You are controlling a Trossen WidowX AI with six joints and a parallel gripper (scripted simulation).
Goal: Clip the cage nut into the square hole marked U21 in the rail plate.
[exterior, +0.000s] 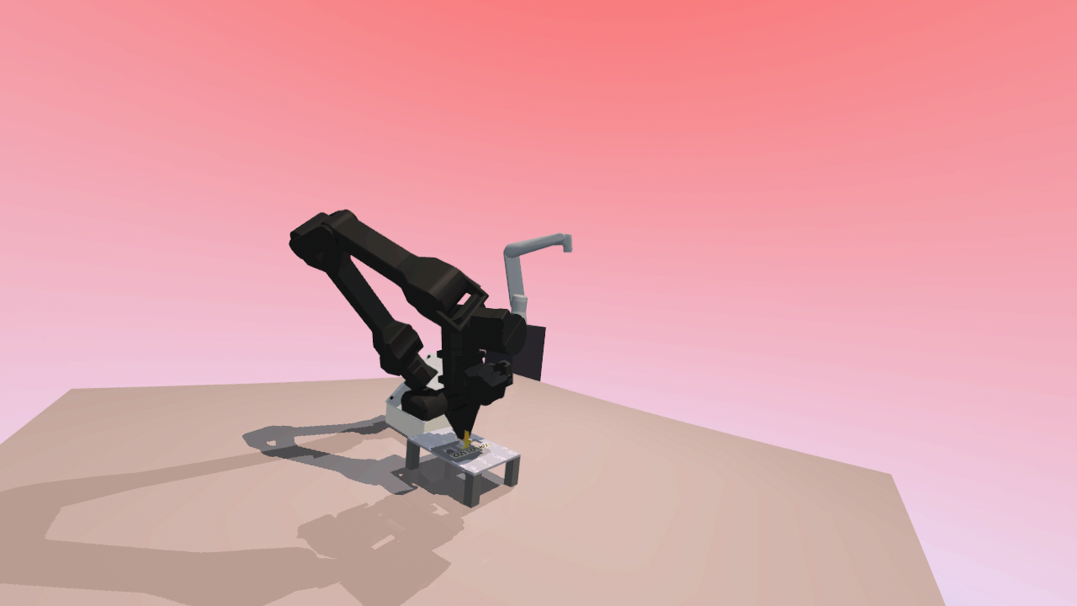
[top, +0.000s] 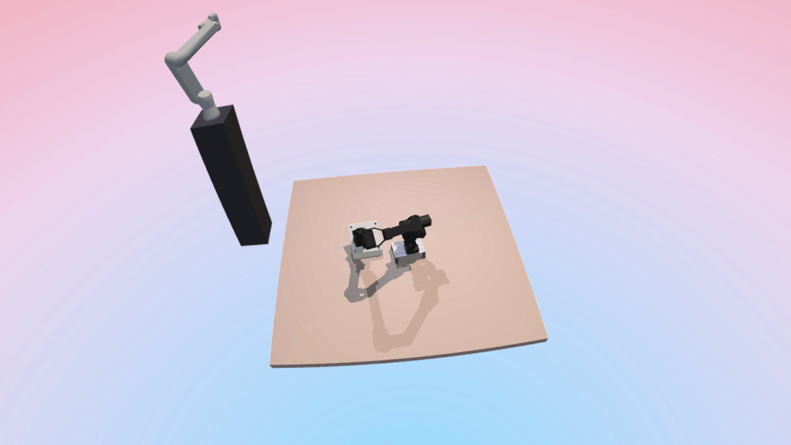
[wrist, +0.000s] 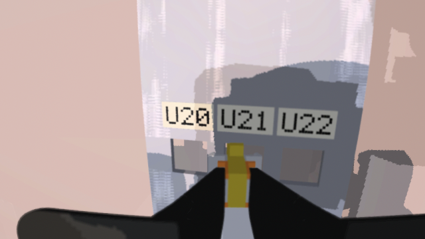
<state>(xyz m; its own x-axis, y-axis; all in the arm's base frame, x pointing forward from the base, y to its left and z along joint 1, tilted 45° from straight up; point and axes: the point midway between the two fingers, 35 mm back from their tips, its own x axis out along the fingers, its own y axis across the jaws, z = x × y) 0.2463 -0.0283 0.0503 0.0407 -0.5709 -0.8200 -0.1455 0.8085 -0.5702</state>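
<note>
My gripper tip is 10 mm above the cage nut.
</note>
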